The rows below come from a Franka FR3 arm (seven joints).
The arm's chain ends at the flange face. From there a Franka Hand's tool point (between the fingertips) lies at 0.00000 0.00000 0.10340 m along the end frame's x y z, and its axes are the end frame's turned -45 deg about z.
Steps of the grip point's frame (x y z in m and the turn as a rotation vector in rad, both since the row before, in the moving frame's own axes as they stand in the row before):
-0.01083, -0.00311, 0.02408, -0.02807, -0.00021, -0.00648
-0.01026, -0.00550, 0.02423, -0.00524, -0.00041, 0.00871
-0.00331, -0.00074, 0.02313, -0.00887, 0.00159, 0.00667
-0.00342, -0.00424, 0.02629, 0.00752, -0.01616, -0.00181
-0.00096, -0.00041, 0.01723, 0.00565, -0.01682, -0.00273
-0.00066, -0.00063, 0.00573, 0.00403, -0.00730, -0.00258
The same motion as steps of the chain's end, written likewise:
-0.01190, 0.00340, 0.02412, -0.02000, 0.01970, -0.00648
-0.01150, 0.00295, 0.02423, -0.00400, 0.00342, 0.00871
-0.00363, 0.00128, 0.02313, -0.00515, 0.00740, 0.00667
-0.00369, -0.00121, 0.02631, -0.00611, -0.01674, -0.00181
0.00067, -0.00043, 0.01725, -0.00790, -0.01589, -0.00273
-0.00008, -0.00022, 0.00573, -0.00231, -0.00801, -0.00258

